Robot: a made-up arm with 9 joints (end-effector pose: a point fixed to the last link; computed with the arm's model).
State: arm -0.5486 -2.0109 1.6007 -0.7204 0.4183 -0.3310 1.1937 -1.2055 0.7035
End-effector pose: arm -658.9 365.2 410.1 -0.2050 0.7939 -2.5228
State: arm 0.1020 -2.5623 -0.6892 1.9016 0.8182 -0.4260 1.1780 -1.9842 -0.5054
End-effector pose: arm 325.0 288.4 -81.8 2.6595 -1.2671 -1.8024
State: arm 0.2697 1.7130 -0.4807 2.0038 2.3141 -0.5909 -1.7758 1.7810 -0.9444
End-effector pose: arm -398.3 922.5 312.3 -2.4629 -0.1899 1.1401
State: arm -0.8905 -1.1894 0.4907 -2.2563 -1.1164 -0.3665 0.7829 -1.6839 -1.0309
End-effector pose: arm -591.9 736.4 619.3 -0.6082 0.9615 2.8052
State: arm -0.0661 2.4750 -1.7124 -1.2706 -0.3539 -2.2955 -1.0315 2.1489 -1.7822
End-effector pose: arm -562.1 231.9 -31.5 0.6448 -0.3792 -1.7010
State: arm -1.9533 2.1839 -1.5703 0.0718 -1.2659 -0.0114 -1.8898 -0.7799 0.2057
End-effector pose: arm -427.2 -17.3 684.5 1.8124 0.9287 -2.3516
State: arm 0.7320 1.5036 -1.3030 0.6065 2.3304 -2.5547 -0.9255 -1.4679 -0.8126
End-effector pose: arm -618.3 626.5 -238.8 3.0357 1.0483 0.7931
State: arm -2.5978 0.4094 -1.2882 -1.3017 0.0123 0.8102 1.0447 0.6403 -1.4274
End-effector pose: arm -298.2 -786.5 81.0 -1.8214 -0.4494 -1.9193
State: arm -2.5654 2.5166 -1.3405 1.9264 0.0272 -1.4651 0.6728 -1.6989 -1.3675
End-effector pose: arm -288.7 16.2 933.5 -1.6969 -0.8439 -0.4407
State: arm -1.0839 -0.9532 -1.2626 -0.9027 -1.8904 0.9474 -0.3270 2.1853 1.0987
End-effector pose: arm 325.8 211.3 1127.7 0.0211 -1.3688 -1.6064
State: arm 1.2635 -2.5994 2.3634 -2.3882 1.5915 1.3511 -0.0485 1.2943 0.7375
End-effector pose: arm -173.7 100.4 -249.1 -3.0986 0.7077 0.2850
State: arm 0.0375 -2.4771 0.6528 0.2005 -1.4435 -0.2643 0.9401 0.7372 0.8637
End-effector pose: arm -544.5 218.9 614.3 1.6382 -1.0941 -0.9636
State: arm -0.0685 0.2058 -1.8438 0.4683 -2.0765 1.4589 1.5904 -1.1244 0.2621
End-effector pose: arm -55.7 184.1 1228.6 -1.6880 -0.0267 -2.5311
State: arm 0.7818 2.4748 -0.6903 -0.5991 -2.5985 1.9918 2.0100 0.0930 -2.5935
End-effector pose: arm -199.1 406.4 -399.4 -0.8060 -0.5071 -1.3814
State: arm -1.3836 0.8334 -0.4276 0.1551 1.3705 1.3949 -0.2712 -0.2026 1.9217
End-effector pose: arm -243.0 41.7 1258.5 0.0091 -1.0063 -2.7745
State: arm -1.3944 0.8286 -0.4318 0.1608 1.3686 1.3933 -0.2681 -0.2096 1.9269
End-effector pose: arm -242.8 23.1 1260.8 -0.0393 -1.0013 -2.7337
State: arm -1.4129 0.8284 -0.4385 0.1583 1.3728 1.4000 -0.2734 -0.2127 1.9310
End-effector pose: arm -244.2 2.1 1259.3 -0.0660 -0.9904 -2.7238
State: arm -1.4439 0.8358 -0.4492 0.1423 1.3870 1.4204 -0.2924 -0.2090 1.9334
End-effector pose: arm -247.9 -22.1 1251.5 -0.0596 -0.9719 -2.7628
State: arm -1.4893 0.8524 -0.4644 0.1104 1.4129 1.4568 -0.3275 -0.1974 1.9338
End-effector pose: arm -252.8 -49.3 1235.9 -0.0209 -0.9466 -2.8550
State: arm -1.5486 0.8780 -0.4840 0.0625 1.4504 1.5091 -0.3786 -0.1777 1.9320
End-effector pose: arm -255.4 -78.7 1211.6 0.0415 -0.9178 -2.9938
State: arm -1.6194 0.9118 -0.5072 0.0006 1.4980 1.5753 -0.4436 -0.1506 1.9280
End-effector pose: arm -251.4 -109.4 1178.7 0.1184 -0.8919 3.1142
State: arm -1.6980 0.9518 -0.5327 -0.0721 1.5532 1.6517 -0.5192 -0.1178 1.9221
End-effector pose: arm -237.4 -141.5 1138.5 0.2059 -0.8765 2.9124
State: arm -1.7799 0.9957 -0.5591 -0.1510 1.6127 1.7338 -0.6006 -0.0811 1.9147
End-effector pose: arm -212.9 -176.1 1092.6 0.3064 -0.8770 2.6924
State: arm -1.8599 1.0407 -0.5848 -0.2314 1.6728 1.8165 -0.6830 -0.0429 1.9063
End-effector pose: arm -181.1 -213.0 1043.0 0.4268 -0.8920 2.4606
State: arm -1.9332 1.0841 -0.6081 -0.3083 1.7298 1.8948 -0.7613 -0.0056 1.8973
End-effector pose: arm -147.2 -250.6 992.2 0.5696 -0.9137 2.2252
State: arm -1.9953 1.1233 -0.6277 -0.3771 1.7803 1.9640 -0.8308 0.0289 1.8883
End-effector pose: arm -116.3 -285.3 943.6 0.7269 -0.9318 1.9996
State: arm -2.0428 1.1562 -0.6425 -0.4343 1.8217 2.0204 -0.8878 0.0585 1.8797
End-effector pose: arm -91.6 -313.1 901.5 0.8798 -0.9389 1.8019
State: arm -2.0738 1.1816 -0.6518 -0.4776 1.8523 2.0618 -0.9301 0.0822 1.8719
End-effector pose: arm -73.9 -331.4 869.6 1.0080 -0.9341 1.6489
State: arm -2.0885 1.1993 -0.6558 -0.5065 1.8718 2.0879 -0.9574 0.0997 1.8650
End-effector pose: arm -62.5 -339.3 849.6 1.0990 -0.9210 1.5478
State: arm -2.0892 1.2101 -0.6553 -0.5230 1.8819 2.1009 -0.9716 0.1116 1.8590
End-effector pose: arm -55.6 -338.1 840.8 1.1538 -0.9039 1.4929
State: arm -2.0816 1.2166 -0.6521 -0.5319 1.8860 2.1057 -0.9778 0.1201 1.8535
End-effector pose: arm -51.3 -331.1 838.8 1.1856 -0.8853 1.4664
